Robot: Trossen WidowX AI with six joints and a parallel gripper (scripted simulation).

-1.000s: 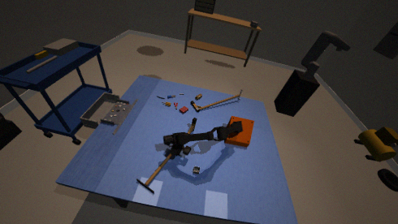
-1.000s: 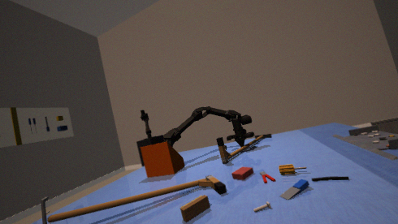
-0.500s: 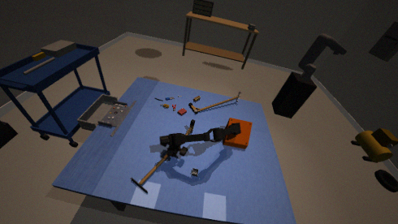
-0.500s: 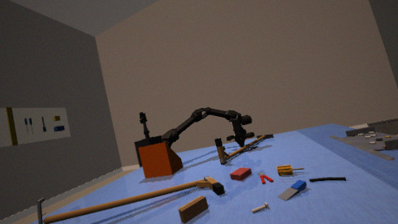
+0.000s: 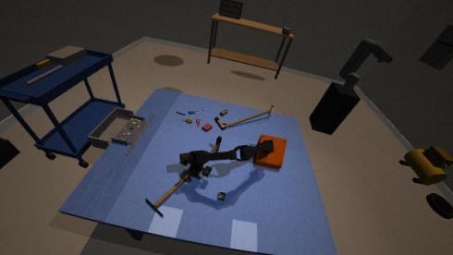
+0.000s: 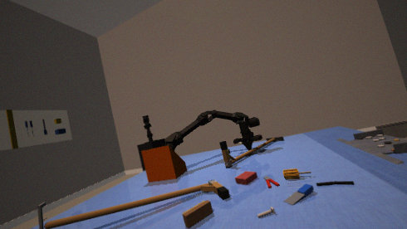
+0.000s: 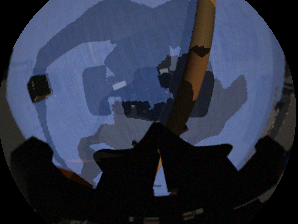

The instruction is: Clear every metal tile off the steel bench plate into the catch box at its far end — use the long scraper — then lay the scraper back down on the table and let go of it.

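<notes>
Right now my gripper tip is 4 cm to the left of the hex key, 1 cm past it and 1 cm above it. From my gripper tip the other things lie so: red block: 45 cm to the right, 6 cm ahead; then long scraper: 5 cm above, 3 cm ahead, 1 cm to the left; then yellow screwdriver: 46 cm to the right, 24 cm ahead, 1 cm above.
</notes>
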